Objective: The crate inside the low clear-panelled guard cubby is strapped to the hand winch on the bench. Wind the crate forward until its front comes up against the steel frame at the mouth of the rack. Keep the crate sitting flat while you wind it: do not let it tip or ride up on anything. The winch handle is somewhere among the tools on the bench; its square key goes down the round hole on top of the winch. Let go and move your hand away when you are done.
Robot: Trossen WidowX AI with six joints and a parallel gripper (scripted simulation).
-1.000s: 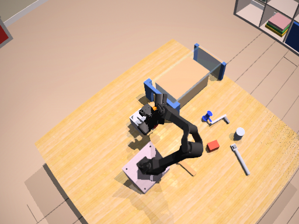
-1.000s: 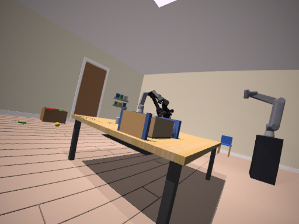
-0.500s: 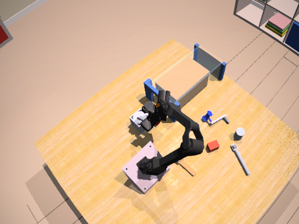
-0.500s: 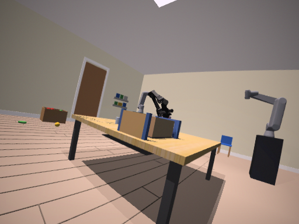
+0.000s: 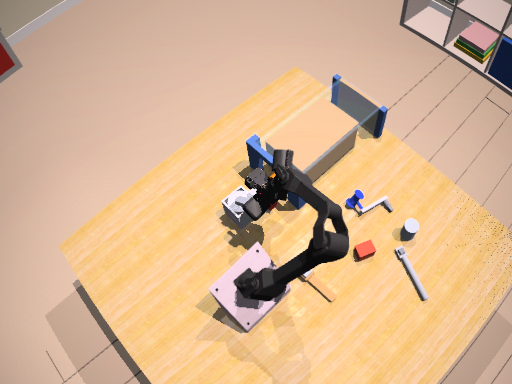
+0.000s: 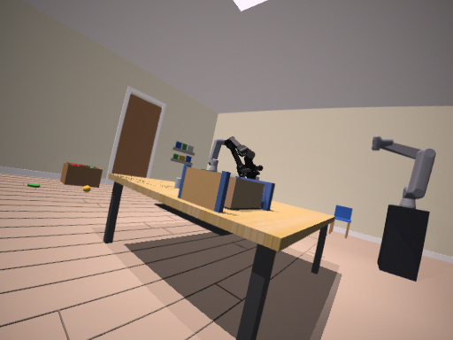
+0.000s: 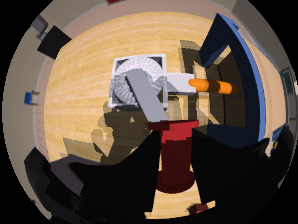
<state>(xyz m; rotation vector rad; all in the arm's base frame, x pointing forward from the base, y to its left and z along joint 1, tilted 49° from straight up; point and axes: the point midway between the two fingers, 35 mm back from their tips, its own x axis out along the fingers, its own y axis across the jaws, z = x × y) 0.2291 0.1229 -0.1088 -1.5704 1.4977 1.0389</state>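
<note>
Now: the crank handle 30 mm below my gripper tip, 20 mm to the left of it and 20 mm behind it. The rest, counted from my gripper tip: blue steel frame 110 mm ahead, 70 mm to the left, 20 mm below; then winch 100 mm below, 60 mm to the left, 60 mm behind; then red knob 20 mm to the right.
</note>
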